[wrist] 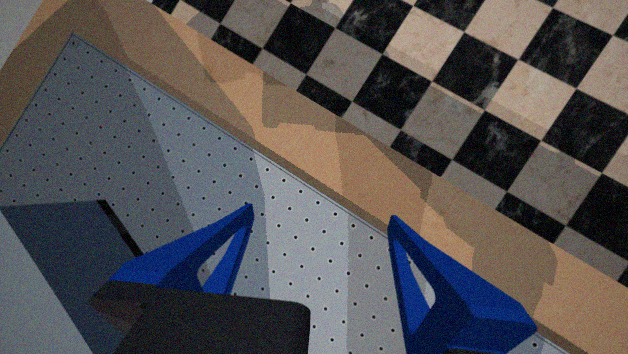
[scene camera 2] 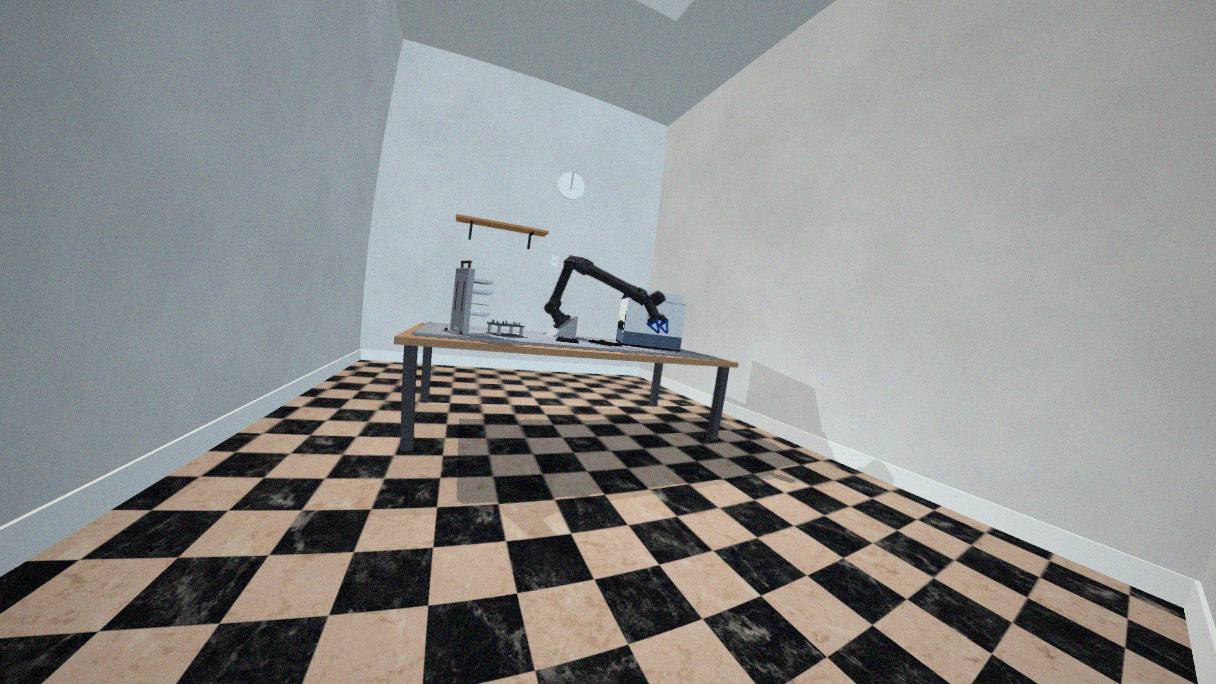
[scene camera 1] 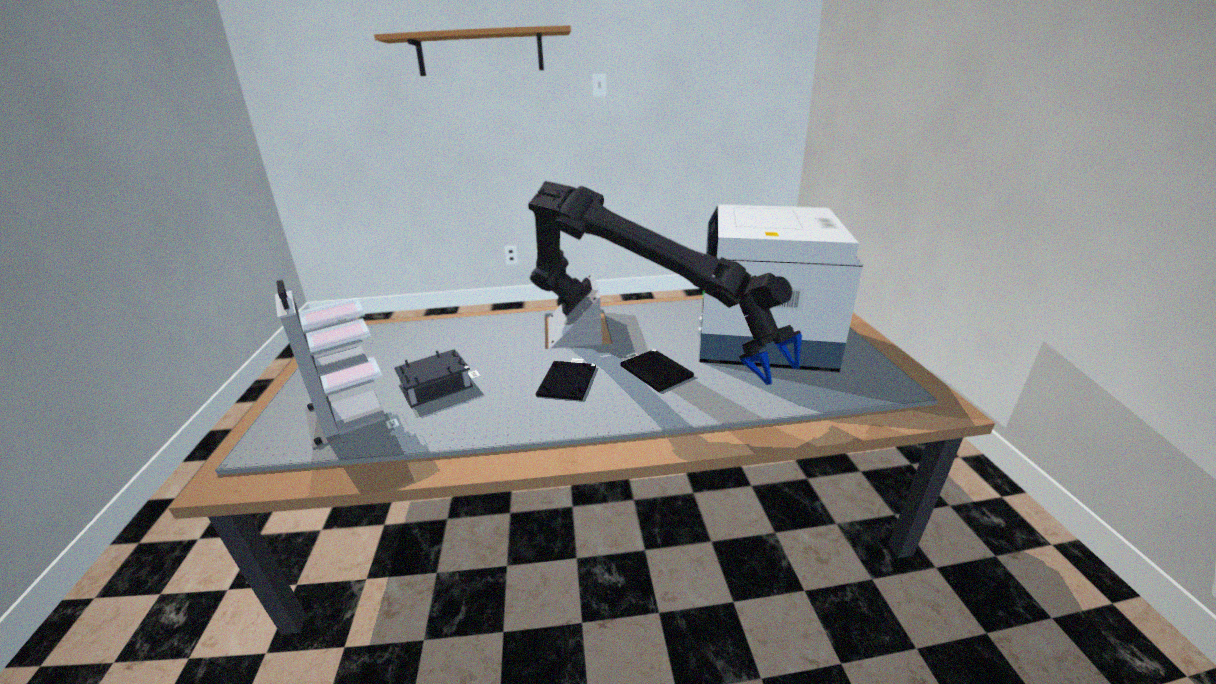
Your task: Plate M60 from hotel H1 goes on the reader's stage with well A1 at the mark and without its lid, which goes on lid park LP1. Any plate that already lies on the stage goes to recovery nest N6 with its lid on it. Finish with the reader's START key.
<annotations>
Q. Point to a black pad N6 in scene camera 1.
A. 658, 371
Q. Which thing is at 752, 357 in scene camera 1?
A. The gripper.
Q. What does the gripper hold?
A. Nothing.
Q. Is the gripper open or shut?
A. Open.
</annotations>
